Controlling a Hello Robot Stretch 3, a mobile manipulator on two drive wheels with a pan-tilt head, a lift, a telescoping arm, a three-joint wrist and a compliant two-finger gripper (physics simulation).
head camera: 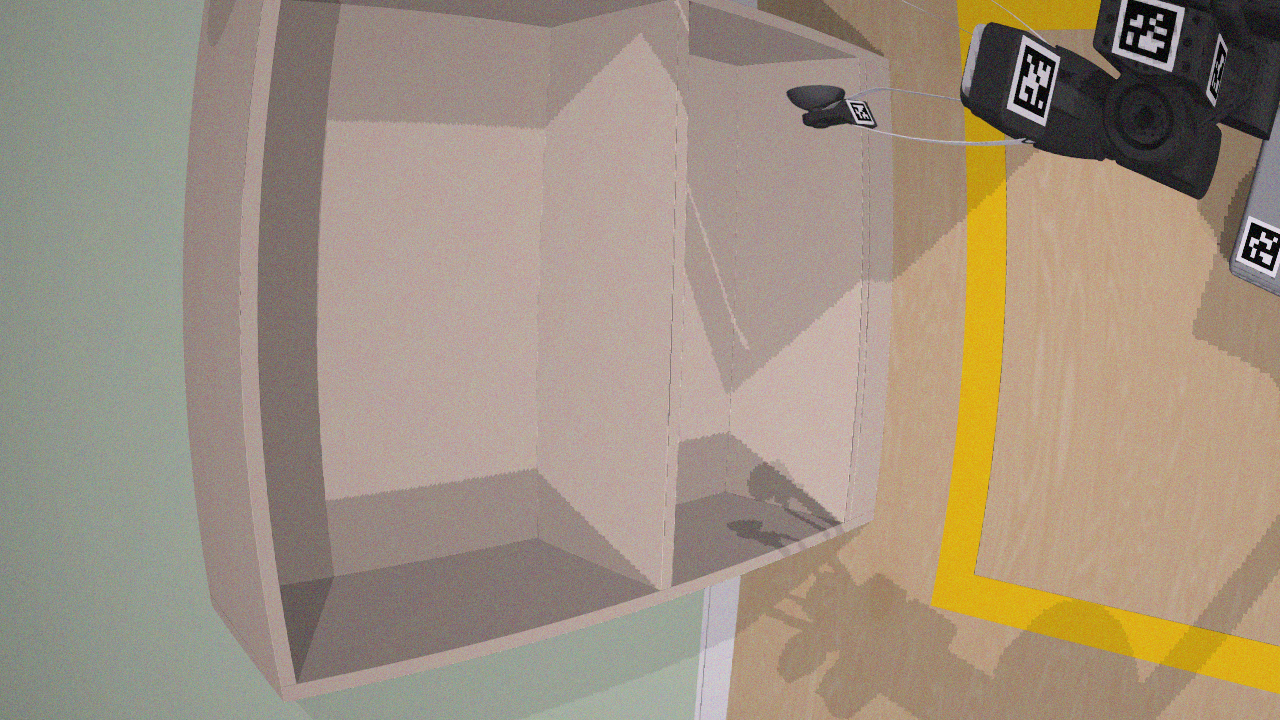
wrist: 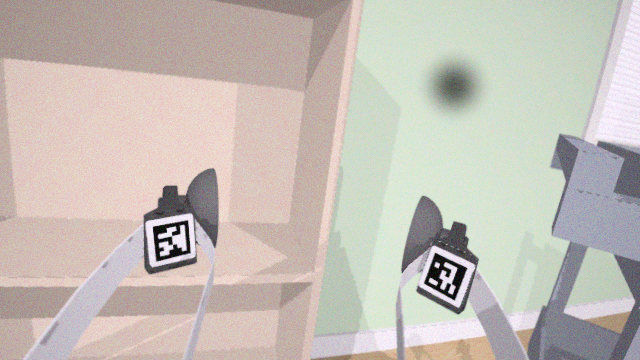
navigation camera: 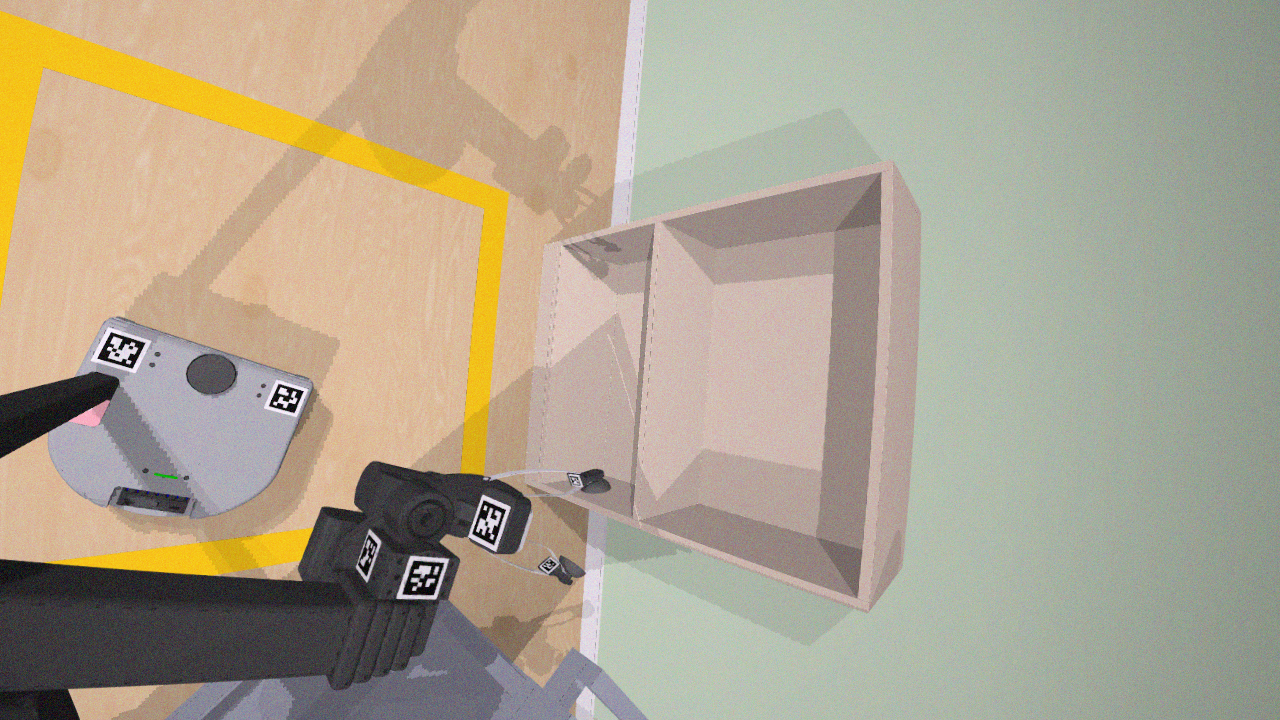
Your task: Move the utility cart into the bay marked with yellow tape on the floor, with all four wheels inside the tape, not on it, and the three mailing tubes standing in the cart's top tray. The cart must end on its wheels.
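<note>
The blue-grey utility cart [navigation camera: 429, 680] [wrist: 595, 215] shows in part: at the bottom of the navigation view, partly behind the arm, and at the right edge of the wrist view. Its wheels are hidden. The mailing tubes do not show in the current views. Yellow tape [head camera: 984, 358] [navigation camera: 487, 313] outlines the bay on the wood floor. My gripper [navigation camera: 580, 526] [wrist: 314, 210] is open, its fingers wide apart with nothing between them. It is apart from the cart, in front of the bookshelf's side edge and the wall. One fingertip shows in the head view.
A pale wooden bookshelf [head camera: 214, 313] [navigation camera: 899, 358] [wrist: 330, 150] stands against the green wall [head camera: 89, 268] [navigation camera: 1074, 358] [wrist: 450, 175], close outside the tape. My base [navigation camera: 196, 429] stands within the taped area. A window blind [wrist: 622, 90] shows at the wrist view's upper right.
</note>
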